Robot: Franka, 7 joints.
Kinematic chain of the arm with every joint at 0, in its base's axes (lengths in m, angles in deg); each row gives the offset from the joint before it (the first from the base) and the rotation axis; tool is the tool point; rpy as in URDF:
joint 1: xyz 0 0 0.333 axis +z
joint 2: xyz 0 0 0 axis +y
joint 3: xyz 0 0 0.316 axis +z
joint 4: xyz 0.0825 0 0 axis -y
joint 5: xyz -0.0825 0 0.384 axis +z
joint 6: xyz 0 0 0 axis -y
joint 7: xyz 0.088 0 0 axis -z
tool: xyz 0 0 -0.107 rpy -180 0 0
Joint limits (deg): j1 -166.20..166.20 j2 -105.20..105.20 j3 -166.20..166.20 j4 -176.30..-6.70 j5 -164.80..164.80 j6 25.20..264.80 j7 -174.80..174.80
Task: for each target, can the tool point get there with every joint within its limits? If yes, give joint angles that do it. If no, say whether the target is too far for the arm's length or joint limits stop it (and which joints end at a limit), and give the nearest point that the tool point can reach.
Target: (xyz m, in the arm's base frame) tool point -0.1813 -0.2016 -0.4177
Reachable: no: joint limits stop it (at a limit: joint 2) | nearest point -0.1821 -0.2025 -0.3607 | short by 0.057 m
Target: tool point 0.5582 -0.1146 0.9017
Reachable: yes | joints -74.89 14.36 77.65 -65.26 -37.93 143.40 84.38
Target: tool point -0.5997 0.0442 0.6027
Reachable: yes | joints 84.68 -13.42 88.44 -103.41 -71.70 125.19 28.31
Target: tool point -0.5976 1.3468 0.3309
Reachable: no: too far | nearest point -0.3479 0.7842 0.3318 | short by 0.616 m
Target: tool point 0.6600 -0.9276 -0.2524
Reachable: no: too far | nearest point 0.4423 -0.6216 -0.0593 | short by 0.422 m
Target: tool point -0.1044 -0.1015 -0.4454
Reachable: no: joint limits stop it (at a limit: joint 2) | nearest point -0.1200 -0.1167 -0.3480 | short by 0.100 m
